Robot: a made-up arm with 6 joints.
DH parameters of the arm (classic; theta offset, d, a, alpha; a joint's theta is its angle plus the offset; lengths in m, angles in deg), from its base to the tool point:
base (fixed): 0 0 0 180
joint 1: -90 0.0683 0.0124 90
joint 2: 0 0.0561 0.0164 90
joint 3: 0 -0.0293 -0.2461 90
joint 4: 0 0.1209 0.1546 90
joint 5: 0 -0.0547 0.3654 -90
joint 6: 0 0.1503 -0.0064 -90
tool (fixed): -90 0.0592 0 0
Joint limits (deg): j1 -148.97..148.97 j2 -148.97..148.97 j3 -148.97..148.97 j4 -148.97..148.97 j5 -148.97..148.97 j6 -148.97..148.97
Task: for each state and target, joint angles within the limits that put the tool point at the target. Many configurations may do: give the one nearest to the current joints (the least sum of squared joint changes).
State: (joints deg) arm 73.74 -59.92 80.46 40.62 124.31 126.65
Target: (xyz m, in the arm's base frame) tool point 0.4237 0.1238 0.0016
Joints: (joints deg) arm 38.40 -41.54 96.59 61.04 133.43 129.37
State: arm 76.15 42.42 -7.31 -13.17 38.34 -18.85
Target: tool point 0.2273 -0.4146 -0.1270
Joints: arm 75.20 42.47 6.21 -11.04 52.64 -31.22
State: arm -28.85 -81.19 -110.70 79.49 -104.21 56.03
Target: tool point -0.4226 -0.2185 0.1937
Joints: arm -10.35 -78.69 -89.83 105.10 -97.77 50.73
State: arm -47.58 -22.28 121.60 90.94 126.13 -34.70
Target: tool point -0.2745 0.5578 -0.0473
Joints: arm -29.52 -12.63 118.42 85.10 104.79 -39.90
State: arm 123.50 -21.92 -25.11 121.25 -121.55 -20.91
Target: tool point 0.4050 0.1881 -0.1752
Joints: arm 141.22 -33.41 -51.47 133.61 -140.91 -24.64
